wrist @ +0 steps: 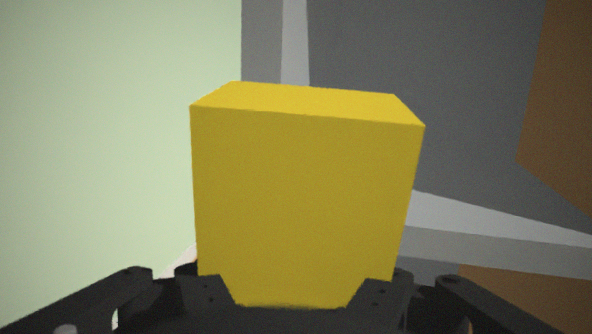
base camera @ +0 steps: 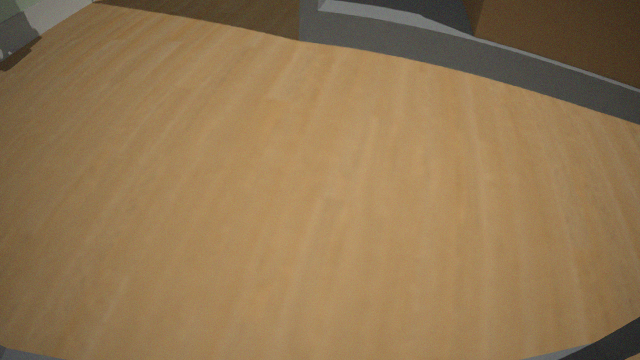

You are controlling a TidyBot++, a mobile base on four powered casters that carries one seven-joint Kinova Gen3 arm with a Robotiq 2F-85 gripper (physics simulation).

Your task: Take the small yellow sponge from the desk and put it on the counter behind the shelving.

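Frame: origin at the arm's base, x ahead, y left, z up, level; centimetres.
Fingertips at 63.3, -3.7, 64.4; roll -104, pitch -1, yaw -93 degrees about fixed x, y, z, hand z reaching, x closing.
A point is followed by its place in that frame, as x, y, z.
The yellow sponge (wrist: 302, 195) @[58.0, -3.5, 70.0] is a block that fills the middle of the wrist view, standing up from between the black fingers. My gripper (wrist: 295, 264) @[63.3, -3.7, 64.4] is shut on it, with one finger at its lower left and one at its lower right. The sponge hides much of what lies behind it. Grey shelving (base camera: 400, 47) @[76.3, -19.3, -37.4] (wrist: 500, 245) @[75.3, -23.1, 58.6] with brown panels stands at the top right of the base camera view and on the right of the wrist view. The counter cannot be made out in either view.
The wood floor (base camera: 320, 200) @[39.3, -2.2, -39.6] spreads in front of the shelving in the base camera view, with a shadow at its top. A pale green wall (wrist: 100, 125) @[172.7, 62.0, 49.1] fills the left of the wrist view. A white baseboard (base camera: 62, 15) @[111.4, 77.3, -38.1] runs at the top left, beside a grey shadowed patch.
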